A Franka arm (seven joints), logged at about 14 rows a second.
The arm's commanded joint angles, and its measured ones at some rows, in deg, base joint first. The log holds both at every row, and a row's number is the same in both.
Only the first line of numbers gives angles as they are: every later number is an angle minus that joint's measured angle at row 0.
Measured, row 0:
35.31, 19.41, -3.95, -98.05, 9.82, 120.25, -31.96
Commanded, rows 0 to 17:
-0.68, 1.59, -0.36, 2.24, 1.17, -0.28, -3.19
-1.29, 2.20, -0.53, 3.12, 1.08, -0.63, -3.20
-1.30, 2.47, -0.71, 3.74, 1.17, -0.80, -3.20
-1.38, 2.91, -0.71, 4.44, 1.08, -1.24, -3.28
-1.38, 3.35, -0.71, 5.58, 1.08, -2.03, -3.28
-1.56, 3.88, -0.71, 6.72, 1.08, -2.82, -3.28
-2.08, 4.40, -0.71, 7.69, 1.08, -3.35, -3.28
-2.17, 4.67, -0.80, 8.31, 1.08, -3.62, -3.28
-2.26, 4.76, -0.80, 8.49, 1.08, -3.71, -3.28
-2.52, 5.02, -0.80, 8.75, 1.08, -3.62, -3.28
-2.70, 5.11, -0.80, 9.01, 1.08, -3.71, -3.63
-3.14, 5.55, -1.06, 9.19, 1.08, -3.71, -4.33
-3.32, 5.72, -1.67, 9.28, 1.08, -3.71, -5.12
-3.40, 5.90, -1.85, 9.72, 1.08, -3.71, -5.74
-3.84, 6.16, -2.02, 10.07, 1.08, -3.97, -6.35
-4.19, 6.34, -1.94, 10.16, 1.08, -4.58, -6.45
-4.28, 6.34, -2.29, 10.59, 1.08, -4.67, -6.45
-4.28, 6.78, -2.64, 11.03, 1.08, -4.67, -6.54
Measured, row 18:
-3.99, 5.14, -1.87, 8.07, 0.00, -3.17, -4.43
